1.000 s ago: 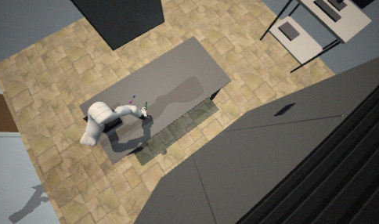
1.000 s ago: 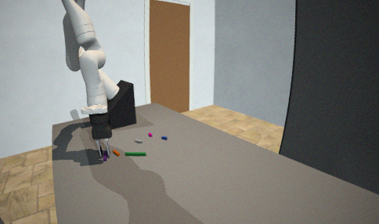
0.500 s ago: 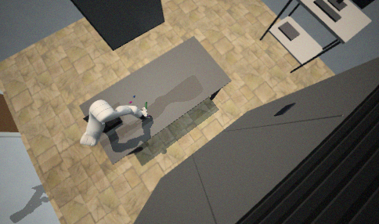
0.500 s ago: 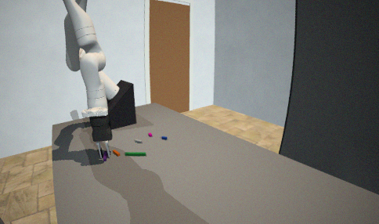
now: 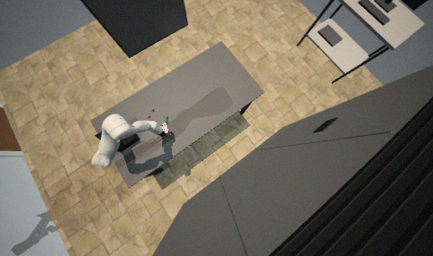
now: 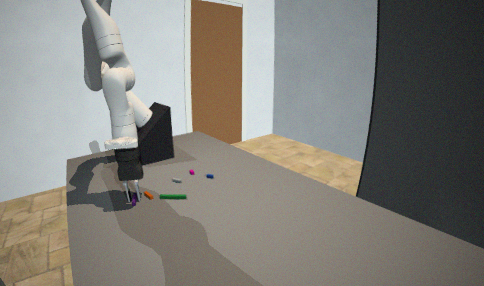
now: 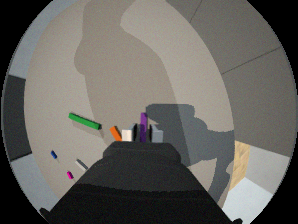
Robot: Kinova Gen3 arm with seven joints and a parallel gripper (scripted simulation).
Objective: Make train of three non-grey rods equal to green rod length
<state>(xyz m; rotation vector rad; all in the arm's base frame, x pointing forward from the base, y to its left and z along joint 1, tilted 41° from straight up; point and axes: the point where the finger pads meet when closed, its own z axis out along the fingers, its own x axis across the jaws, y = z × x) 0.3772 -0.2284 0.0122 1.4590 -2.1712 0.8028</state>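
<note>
Right now my hand is 1 cm above the purple rod. Also, from my hand: orange rod (5 cm to the left, 1 cm below); then green rod (5 cm ahead, 11 cm to the left, 1 cm below); then grey rod (4 cm behind, 17 cm to the left, 1 cm below).
</note>
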